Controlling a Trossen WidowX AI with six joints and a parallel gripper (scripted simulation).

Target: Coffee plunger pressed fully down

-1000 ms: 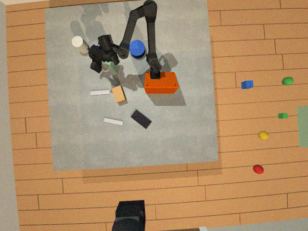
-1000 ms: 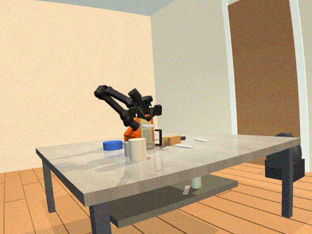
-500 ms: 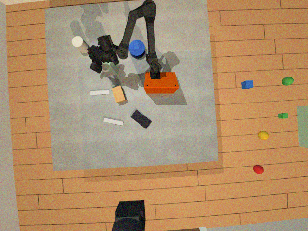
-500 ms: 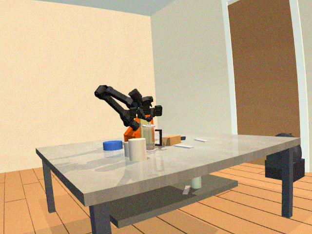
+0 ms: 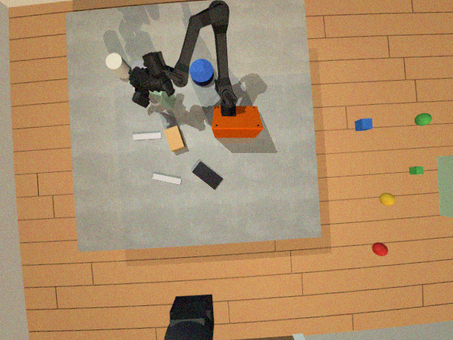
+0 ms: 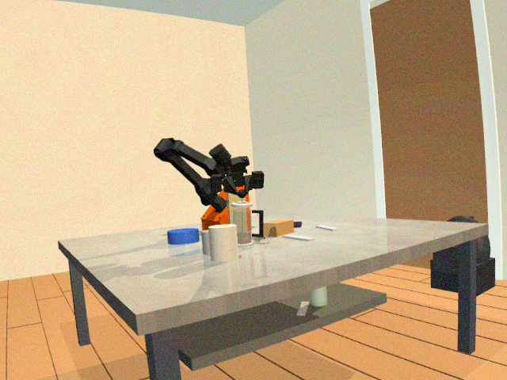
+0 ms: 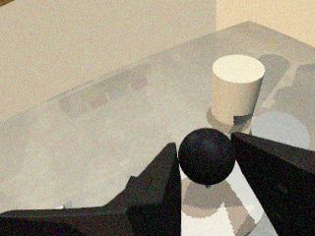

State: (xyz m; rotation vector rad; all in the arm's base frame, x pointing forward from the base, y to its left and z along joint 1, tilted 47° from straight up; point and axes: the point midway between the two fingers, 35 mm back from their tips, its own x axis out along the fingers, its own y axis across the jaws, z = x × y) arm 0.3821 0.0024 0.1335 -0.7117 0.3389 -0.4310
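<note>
The coffee press lies 9 cm below my gripper tip, 1 cm to the left of it and 1 cm behind it. Round my gripper tip: grey cylinder (14 cm below, 13 cm to the right, 3 cm ahead); cream cylinder (15 cm ahead, 14 cm to the right, 13 cm below); pale green box (10 cm behind, 9 cm below, 2 cm to the left).
</note>
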